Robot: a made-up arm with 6 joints. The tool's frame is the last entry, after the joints.
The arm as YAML. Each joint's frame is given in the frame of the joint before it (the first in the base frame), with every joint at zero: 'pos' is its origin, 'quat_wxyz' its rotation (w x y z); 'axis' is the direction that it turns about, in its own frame. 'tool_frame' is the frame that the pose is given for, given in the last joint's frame.
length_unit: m
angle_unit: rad
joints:
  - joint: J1
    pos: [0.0, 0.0, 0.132]
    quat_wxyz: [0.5, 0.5, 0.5, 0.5]
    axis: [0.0, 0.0, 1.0]
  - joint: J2
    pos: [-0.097, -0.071, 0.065]
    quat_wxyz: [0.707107, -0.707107, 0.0, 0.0]
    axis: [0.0, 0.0, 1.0]
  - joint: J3
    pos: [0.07, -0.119, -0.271]
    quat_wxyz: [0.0, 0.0, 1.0, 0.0]
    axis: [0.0, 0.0, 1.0]
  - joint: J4
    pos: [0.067, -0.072, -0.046]
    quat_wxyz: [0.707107, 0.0, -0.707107, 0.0]
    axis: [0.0, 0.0, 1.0]
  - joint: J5
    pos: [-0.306, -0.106, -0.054]
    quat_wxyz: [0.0, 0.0, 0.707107, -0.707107]
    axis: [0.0, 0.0, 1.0]
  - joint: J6
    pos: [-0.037, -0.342, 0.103]
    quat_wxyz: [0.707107, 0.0, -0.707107, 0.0]
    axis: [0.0, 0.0, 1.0]
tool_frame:
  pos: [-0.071, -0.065, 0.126]
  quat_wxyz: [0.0, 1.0, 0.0, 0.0]
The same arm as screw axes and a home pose.
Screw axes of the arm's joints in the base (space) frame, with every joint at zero. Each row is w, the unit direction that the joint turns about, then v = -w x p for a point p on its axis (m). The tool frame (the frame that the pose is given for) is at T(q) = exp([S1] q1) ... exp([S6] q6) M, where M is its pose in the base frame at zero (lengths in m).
S1: w 1 0 0 v 0 0.132 0
S2: w 0 0 1 v -0.097 -0.065 0
S3: w 0 0 -1 v 0.027 0.184 0
S4: w 0 1 0 v 0.164 0 0.256
S5: w 1 0 0 v 0 0.142 0.148
S6: w 0 0 -1 v -0.194 0.465 0
M: xyz 0.394 0.259 -0.021 (m) quaternion w x y z 1 0 0 0

